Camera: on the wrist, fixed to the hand. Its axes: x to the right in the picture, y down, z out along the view.
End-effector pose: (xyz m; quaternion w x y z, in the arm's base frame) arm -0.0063 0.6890 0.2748 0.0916 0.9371 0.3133 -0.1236
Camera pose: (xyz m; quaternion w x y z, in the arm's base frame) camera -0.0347 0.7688 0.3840 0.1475 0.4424 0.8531 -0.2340
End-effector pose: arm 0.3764 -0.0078 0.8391 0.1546 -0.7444 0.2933 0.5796
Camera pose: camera 0.5100 -0.0190 0.8729 0.4391 -0.6771 -0.3776 0.4540
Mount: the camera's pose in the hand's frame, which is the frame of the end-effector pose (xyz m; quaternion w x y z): -0.0085 -0.0698 -0.1190 0.7243 -0.1298 -0.1327 -0.6640
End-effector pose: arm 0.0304 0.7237 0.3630 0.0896 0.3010 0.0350 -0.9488
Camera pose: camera 0.0911 0.8078 0.2716 0.5214 -0.0572 -0.3365 0.7821
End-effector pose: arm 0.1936 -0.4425 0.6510 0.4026 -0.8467 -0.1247 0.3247
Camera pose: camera 0.2680 -0.4730 0.7634 0.3808 -0.5397 -0.7481 0.0640
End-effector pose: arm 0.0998 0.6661 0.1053 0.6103 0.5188 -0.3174 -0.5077
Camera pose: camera 0.1859 0.7149 0.0088 0.1301 0.4399 0.0995 -0.8830
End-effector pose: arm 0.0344 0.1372 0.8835 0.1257 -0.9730 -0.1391 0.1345
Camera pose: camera 0.0453 0.1748 1.0160 0.0356 -0.6109 -0.7810 0.1250
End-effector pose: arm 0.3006 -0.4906 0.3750 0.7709 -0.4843 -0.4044 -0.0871
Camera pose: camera 0.3225 -0.6260 0.3919 0.3840 -0.1939 -0.7055 -0.5632
